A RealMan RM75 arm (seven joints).
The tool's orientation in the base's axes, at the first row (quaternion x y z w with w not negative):
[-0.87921 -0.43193 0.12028 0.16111]
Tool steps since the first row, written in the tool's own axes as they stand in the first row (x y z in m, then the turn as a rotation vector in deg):
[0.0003 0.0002 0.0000 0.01 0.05 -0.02]
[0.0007 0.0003 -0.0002 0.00 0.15 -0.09]
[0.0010 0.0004 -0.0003 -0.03 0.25 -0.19]
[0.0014 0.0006 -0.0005 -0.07 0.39 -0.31]
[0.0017 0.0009 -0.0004 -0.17 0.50 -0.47]
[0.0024 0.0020 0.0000 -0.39 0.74 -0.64]
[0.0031 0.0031 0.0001 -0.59 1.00 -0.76]
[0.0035 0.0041 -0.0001 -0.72 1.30 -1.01]
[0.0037 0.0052 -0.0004 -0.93 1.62 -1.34]
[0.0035 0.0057 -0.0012 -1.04 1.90 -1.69]
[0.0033 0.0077 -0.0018 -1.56 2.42 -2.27]
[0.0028 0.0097 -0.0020 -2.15 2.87 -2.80]
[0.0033 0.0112 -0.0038 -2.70 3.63 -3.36]
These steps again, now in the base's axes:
[0.0003 0.0001 -0.0001 0.05 -0.02 0.00]
[0.0007 0.0004 0.0000 0.14 -0.10 0.02]
[0.0010 0.0005 0.0000 0.23 -0.20 0.08]
[0.0014 0.0007 0.0001 0.35 -0.34 0.14]
[0.0018 0.0008 -0.0001 0.42 -0.51 0.25]
[0.0029 0.0008 -0.0009 0.52 -0.85 0.33]
[0.0041 0.0007 -0.0015 0.63 -1.18 0.35]
[0.0051 0.0004 -0.0017 0.86 -1.50 0.48]
[0.0061 -0.0001 -0.0019 1.08 -1.91 0.67]
[0.0066 -0.0007 -0.0014 1.34 -2.23 0.89]
[0.0082 -0.0021 -0.0016 1.61 -3.04 1.26]
[0.0094 -0.0037 -0.0021 1.76 -3.87 1.62]
[0.0114 -0.0045 -0.0011 2.18 -4.85 1.88]

